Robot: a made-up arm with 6 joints.
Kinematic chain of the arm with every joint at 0, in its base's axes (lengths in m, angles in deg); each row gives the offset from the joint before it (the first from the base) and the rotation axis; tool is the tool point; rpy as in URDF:
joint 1: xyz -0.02 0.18 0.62 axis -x
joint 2: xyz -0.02 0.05 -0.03 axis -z
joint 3: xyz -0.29 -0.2 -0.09 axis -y
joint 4: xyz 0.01 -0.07 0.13 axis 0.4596 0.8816 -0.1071
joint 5: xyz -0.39 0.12 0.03 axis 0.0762 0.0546 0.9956
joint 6: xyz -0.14 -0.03 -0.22 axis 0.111 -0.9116 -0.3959
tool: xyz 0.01 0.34 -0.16 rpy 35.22 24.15 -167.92
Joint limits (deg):
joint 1: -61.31..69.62
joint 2: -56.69..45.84
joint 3: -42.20..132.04
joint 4: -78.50..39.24
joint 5: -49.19..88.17
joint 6: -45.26..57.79
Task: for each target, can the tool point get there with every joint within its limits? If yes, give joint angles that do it. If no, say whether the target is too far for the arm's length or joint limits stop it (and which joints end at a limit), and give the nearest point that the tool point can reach.
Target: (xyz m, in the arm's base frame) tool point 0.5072 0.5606 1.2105
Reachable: no: joint limits stop it (at a limit: joint 1, joint 3, joint 4) | nearest point 0.4226 0.4132 1.0781 | short by 0.215 m
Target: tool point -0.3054 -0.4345 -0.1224
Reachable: yes | joints 6.65 -41.48 -0.61 -49.54 20.37 -26.95
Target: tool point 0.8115 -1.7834 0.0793
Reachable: no: too far | nearest point 0.2642 -0.8421 0.3385 | short by 1.119 m
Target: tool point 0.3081 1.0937 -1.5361
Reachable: no: too far | nearest point 0.1325 0.4882 -0.4148 | short by 1.286 m
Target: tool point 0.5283 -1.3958 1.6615
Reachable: no: too far | nearest point 0.1956 -0.7324 1.2231 | short by 0.862 m
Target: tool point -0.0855 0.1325 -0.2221
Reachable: yes | joints -16.25 -5.20 35.12 -54.40 43.50 -1.72
